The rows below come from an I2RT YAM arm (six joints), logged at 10 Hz.
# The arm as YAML. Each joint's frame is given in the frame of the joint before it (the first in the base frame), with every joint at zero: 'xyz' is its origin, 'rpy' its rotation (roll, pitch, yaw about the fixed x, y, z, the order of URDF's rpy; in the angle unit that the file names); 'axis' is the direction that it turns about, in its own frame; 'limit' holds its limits. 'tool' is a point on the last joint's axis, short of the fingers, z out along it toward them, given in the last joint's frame.
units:
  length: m
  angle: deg
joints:
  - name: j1
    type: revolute
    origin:
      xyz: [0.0, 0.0, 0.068]
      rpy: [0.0, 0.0, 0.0]
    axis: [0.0, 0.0, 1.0]
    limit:
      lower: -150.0
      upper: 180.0
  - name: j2
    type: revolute
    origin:
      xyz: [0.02, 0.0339, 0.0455]
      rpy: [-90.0, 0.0, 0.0]
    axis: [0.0, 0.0, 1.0]
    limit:
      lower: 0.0
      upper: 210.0
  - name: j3
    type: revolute
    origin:
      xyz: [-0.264, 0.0, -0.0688]
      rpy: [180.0, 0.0, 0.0]
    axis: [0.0, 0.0, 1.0]
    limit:
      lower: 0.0
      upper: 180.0
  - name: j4
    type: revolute
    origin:
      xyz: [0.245, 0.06, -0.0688]
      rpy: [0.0, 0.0, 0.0]
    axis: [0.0, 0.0, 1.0]
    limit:
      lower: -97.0
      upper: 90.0
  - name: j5
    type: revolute
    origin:
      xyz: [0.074, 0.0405, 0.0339]
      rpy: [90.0, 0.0, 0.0]
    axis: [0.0, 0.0, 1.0]
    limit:
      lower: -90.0
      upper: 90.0
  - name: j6
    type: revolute
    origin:
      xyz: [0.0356, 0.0, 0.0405]
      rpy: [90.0, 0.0, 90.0]
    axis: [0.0, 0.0, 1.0]
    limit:
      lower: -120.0
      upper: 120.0
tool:
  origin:
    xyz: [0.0, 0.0, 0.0]
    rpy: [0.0, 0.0, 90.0]
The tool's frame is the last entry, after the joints.
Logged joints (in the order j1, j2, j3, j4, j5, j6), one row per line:
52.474, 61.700, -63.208, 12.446, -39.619, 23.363
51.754, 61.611, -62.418, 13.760, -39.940, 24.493
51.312, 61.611, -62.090, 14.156, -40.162, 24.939
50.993, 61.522, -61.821, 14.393, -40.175, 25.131
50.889, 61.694, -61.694, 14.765, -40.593, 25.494
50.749, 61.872, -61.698, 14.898, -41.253, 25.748
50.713, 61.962, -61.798, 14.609, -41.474, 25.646
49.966, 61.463, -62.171, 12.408, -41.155, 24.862
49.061, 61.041, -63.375, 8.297, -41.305, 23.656
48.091, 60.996, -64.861, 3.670, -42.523, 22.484
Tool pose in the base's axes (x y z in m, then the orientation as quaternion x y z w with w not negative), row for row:
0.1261, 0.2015, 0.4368, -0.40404, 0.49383, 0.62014, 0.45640
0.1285, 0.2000, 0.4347, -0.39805, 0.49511, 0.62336, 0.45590
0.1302, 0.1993, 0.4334, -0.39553, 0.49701, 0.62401, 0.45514
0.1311, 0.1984, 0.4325, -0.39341, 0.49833, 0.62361, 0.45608
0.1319, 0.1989, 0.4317, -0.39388, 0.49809, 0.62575, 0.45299
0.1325, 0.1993, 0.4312, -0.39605, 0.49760, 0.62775, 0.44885
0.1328, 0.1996, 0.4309, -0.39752, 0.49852, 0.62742, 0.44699
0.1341, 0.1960, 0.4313, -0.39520, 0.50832, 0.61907, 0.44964
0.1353, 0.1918, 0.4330, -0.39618, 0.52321, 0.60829, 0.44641
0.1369, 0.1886, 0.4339, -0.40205, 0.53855, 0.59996, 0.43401
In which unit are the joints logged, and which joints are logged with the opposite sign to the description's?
The joints are logged in degrees. Opposite sign: j3.
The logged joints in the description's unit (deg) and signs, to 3 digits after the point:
52.474, 61.700, 63.208, 12.446, -39.619, 23.363
51.754, 61.611, 62.418, 13.760, -39.940, 24.493
51.312, 61.611, 62.090, 14.156, -40.162, 24.939
50.993, 61.522, 61.821, 14.393, -40.175, 25.131
50.889, 61.694, 61.694, 14.765, -40.593, 25.494
50.749, 61.872, 61.698, 14.898, -41.253, 25.748
50.713, 61.962, 61.798, 14.609, -41.474, 25.646
49.966, 61.463, 62.171, 12.408, -41.155, 24.862
49.061, 61.041, 63.375, 8.297, -41.305, 23.656
48.091, 60.996, 64.861, 3.670, -42.523, 22.484

